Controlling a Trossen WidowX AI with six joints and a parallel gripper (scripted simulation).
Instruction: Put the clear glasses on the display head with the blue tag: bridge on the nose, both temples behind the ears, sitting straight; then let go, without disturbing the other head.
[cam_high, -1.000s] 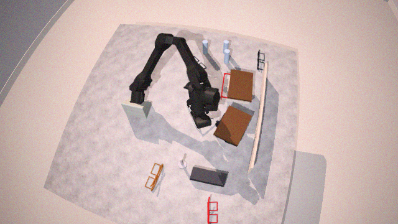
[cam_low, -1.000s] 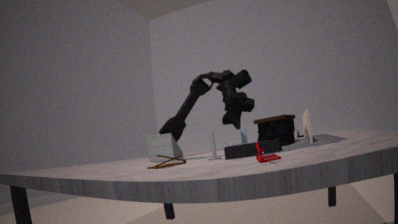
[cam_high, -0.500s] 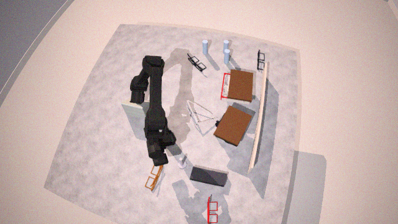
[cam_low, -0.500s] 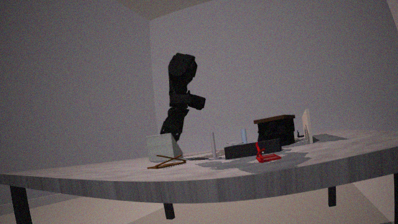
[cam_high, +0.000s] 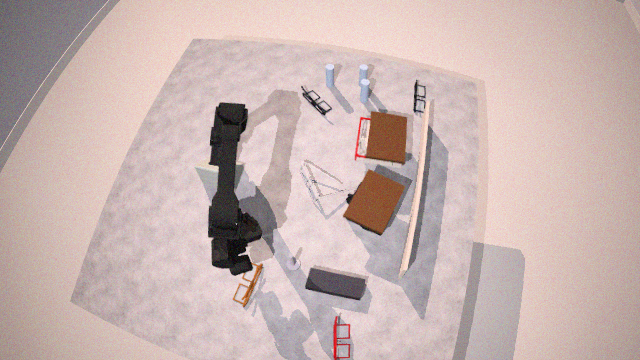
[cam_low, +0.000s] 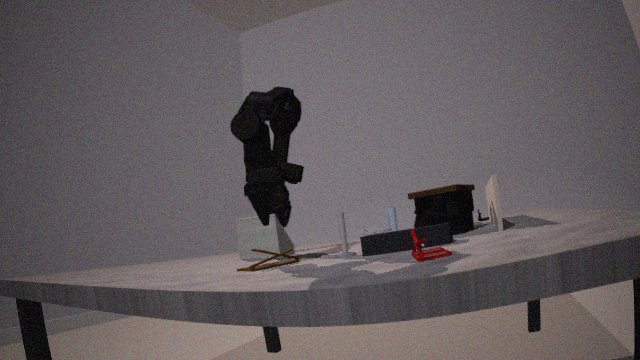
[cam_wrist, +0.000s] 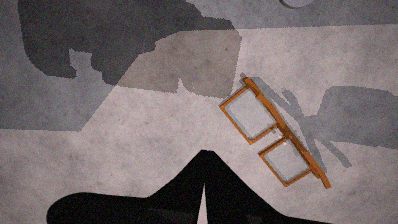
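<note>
Right now the post is 15 cm ahead of my gripper tip, 1 cm to the left of it and 6 cm below it. Also, from my gripper tip: pale panel 49 cm ahead, 31 cm to the left, 2 cm below; then black box 28 cm ahead, 3 cm to the right, 6 cm below.
</note>
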